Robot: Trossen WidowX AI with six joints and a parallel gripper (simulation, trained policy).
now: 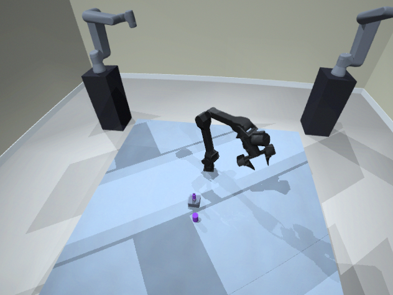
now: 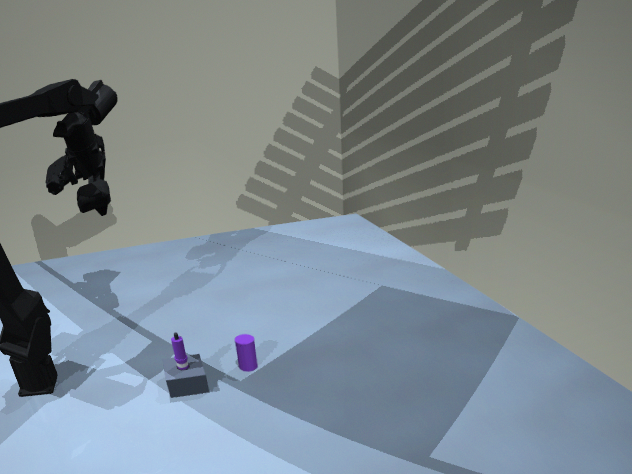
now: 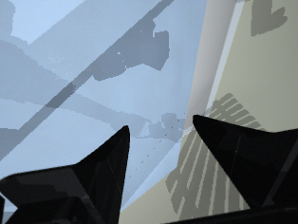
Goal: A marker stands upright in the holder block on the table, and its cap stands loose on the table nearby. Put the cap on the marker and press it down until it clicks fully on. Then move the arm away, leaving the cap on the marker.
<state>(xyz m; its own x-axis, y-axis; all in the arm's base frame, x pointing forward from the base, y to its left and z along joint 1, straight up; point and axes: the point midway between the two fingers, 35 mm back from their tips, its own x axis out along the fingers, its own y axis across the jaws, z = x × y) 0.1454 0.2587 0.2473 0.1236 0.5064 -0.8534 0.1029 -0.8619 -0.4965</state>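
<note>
My gripper tip is now 210 mm short of the purple cap, 310 mm to the left of it and 190 mm above it. Also, from my gripper tip: purple marker 110 mm ahead, 330 mm to the right, 150 mm below; then grey holder block 110 mm ahead, 330 mm to the right, 200 mm below.
</note>
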